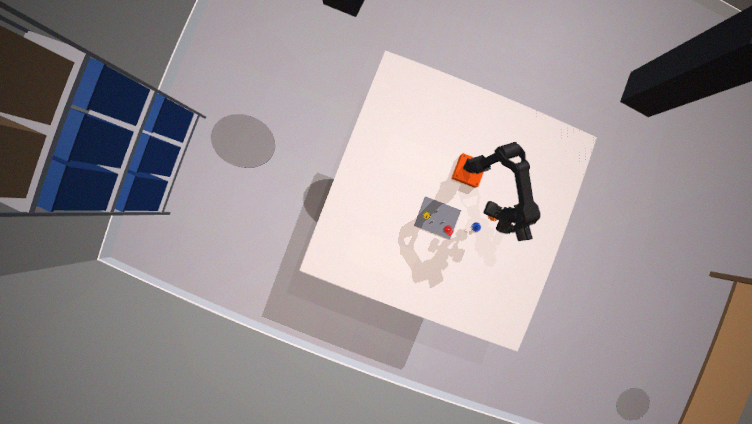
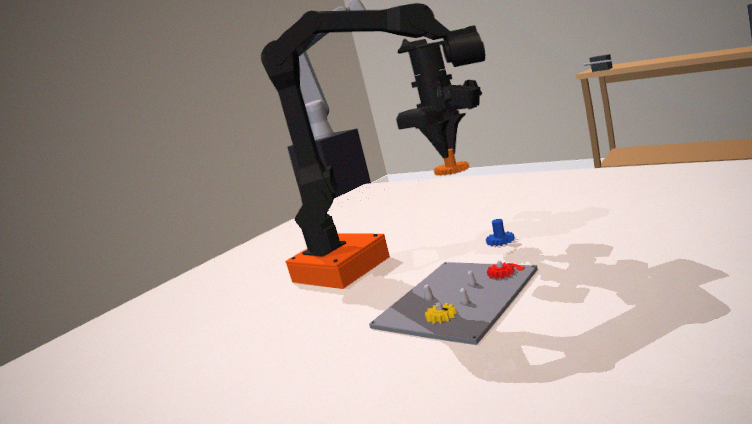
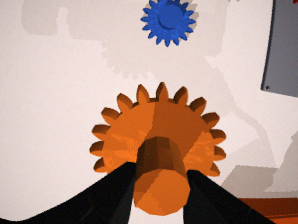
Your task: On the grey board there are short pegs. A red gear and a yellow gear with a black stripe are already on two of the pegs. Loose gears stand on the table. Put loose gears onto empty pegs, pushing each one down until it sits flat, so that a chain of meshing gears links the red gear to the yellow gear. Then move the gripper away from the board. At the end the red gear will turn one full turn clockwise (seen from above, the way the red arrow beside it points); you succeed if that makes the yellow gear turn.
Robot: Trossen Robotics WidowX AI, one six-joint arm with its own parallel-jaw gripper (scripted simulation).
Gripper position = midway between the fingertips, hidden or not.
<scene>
The gripper (image 2: pixel 449 156) carries an orange gear (image 3: pixel 165 137).
The gripper shows as well in image 3 (image 3: pixel 160 176).
</scene>
